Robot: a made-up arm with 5 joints.
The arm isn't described. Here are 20 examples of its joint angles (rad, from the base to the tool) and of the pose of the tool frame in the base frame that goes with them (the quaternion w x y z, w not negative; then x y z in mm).
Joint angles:
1: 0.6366 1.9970 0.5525 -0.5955 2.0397
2: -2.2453 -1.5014 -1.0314 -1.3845 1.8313
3: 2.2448 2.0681 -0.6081 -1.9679 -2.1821
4: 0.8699 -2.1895 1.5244 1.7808 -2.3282
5: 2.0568 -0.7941 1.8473 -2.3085 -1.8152
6: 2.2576 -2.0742 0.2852 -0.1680 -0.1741
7: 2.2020 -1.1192 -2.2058 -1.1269 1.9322
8: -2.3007 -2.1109 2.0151 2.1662 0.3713
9: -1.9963 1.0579 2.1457 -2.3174 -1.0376
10: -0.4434 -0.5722 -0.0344 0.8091 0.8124
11: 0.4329 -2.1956 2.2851 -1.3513 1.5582
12: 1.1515 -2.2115 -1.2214 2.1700 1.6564
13: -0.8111 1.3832 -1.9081 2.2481 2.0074
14: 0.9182 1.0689 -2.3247 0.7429 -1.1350
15: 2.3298 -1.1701 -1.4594 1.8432 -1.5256
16: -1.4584 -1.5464 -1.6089 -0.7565 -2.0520
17: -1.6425 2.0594 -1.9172 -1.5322 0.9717
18: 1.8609 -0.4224 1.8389 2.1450 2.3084
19: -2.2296 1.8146 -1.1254 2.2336 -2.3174
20: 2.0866 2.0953 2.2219 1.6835 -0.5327
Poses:
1: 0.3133 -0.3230 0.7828 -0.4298 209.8 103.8 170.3
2: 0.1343 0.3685 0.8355 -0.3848 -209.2 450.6 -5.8
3: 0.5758 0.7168 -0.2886 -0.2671 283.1 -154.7 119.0
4: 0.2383 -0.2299 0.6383 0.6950 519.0 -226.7 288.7
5: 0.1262 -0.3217 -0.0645 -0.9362 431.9 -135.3 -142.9
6: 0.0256 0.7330 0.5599 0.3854 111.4 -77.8 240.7
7: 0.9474 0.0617 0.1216 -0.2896 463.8 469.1 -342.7
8: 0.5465 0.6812 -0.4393 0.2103 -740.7 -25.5 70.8
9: 0.5320 -0.8089 -0.2338 0.0898 -495.8 -28.2 -63.2
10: 0.6006 -0.7151 -0.3567 0.0258 240.6 45.5 222.5
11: 0.0218 -0.7176 0.3878 0.5781 310.9 -166.4 815.9
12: 0.6300 -0.7004 -0.3104 -0.1273 333.6 426.3 363.0
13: 0.3676 -0.0387 -0.8601 0.3516 -378.2 -356.5 600.2
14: 0.7429 -0.3711 -0.5408 0.1337 895.3 -340.8 354.5
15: 0.8293 0.3974 0.3748 -0.1179 37.9 584.6 -357.2
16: 0.0474 -0.0349 -0.5683 -0.8207 -468.1 378.7 273.8
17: 0.0703 0.1423 0.7191 0.6766 -551.9 -366.7 231.1
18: 0.1661 0.2121 -0.7394 0.6171 533.3 -116.3 57.4
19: 0.0828 -0.4101 0.6399 0.6446 -164.7 -452.8 -47.3
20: 0.1991 -0.1989 -0.8201 0.4982 639.7 358.2 -302.2
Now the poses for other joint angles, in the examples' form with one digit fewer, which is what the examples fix.
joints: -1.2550 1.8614 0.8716 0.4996 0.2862
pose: 0.810 0.423 0.044 -0.404 -36 315 444
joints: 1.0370 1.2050 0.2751 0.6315 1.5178
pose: 0.126 -0.674 0.702 0.192 -5 20 192
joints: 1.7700 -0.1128 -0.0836 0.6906 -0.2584
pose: 0.658 -0.098 0.721 0.193 -136 117 -13
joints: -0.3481 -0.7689 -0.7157 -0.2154 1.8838
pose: 0.587 -0.546 -0.589 -0.101 300 350 426
